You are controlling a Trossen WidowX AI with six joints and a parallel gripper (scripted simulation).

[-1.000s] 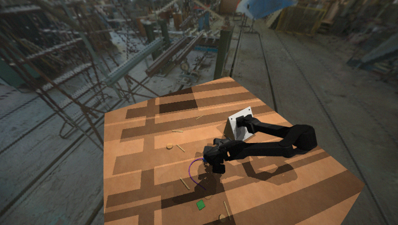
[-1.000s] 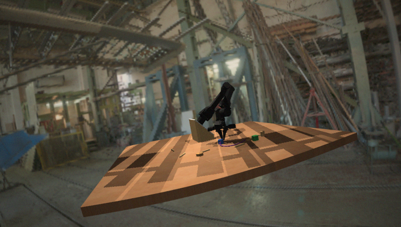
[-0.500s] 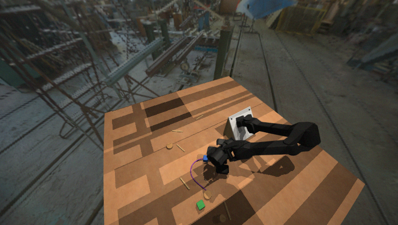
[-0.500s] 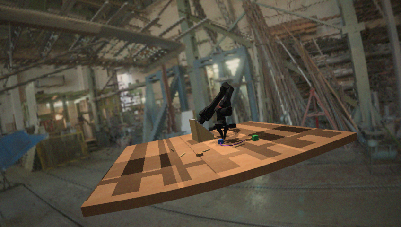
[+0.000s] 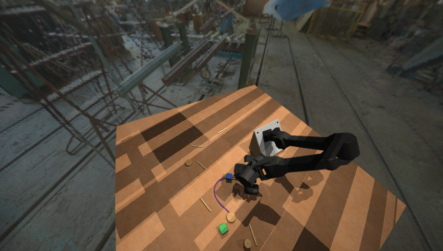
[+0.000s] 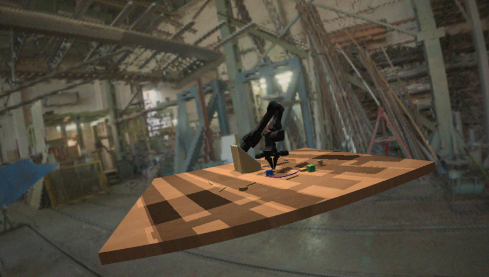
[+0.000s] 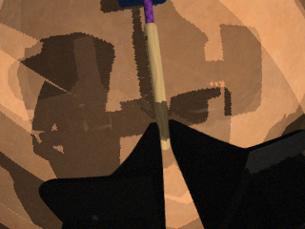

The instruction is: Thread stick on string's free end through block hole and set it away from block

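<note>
Now: gripper tip 8 cm short of the blue block, 5 cm to the left of it and 1 cm below it. Also, from my gripper tip: round wooden button (16 cm ahead, 11 cm to the left); green cube (21 cm ahead, 14 cm to the left, 1 cm above); thin stick (3 cm ahead, 2 cm to the right, 1 cm above).
</note>
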